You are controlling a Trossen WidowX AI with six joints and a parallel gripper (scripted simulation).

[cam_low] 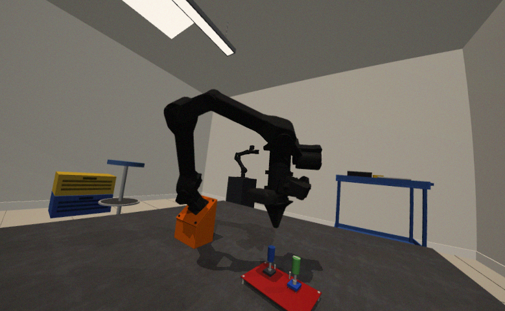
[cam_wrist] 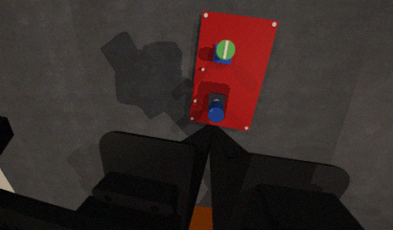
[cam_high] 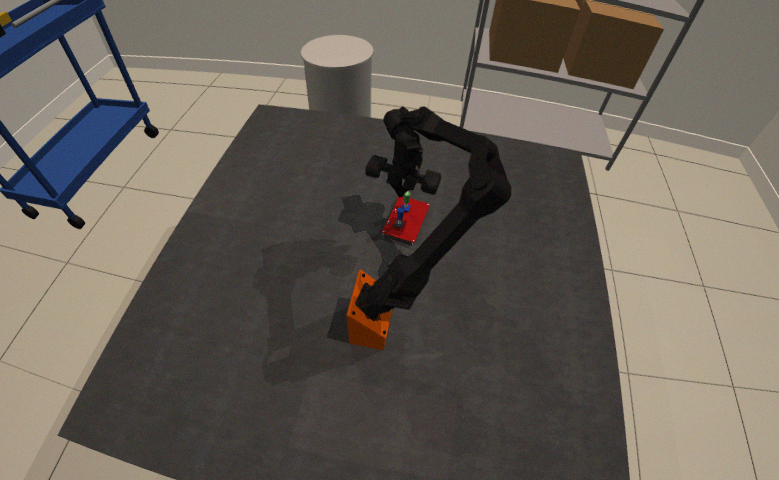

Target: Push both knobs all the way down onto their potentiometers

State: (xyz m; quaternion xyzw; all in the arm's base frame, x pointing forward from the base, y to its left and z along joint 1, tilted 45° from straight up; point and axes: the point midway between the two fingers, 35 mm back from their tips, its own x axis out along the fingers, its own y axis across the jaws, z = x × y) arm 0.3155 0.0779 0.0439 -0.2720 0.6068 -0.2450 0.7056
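My gripper tip is now 7 cm above the blue knob. From my gripper tip the other things lie so: green knob: 6 cm below, 6 cm ahead.
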